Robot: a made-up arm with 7 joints.
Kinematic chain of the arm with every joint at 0, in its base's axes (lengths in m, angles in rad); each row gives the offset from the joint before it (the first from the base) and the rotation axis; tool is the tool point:
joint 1: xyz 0 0 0.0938 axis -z
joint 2: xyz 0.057 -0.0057 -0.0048 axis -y
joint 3: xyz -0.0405 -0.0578 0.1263 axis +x
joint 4: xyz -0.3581 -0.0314 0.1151 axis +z
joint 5: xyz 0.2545 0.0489 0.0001 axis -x
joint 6: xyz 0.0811 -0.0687 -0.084 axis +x
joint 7: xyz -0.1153 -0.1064 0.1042 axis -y
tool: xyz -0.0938 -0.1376 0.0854
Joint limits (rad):
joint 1: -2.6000..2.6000
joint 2: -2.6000..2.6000
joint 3: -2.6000..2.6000
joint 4: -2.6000..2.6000
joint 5: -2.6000..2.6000
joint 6: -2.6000..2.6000
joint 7: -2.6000..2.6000
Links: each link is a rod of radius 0.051 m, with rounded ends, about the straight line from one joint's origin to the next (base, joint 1, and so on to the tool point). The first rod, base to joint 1, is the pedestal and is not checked.
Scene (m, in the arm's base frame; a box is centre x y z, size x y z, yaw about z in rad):
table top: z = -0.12
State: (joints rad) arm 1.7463 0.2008 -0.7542 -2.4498 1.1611 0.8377 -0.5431
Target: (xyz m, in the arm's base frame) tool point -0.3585 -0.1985 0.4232
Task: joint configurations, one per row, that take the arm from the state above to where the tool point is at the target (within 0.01 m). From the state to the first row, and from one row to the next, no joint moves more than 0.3 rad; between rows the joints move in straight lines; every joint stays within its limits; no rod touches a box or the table.
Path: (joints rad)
1: 1.5817 0.1034 -0.5326 -2.3043 1.4343 0.6054 -0.5534
2: 1.4171 0.0059 -0.3110 -2.1589 1.7075 0.3730 -0.5637
3: 1.2524 -0.0915 -0.0894 -2.0134 1.9807 0.1407 -0.5740
4: 1.0878 -0.1890 0.1322 -1.8679 2.2539 -0.0917 -0.5843

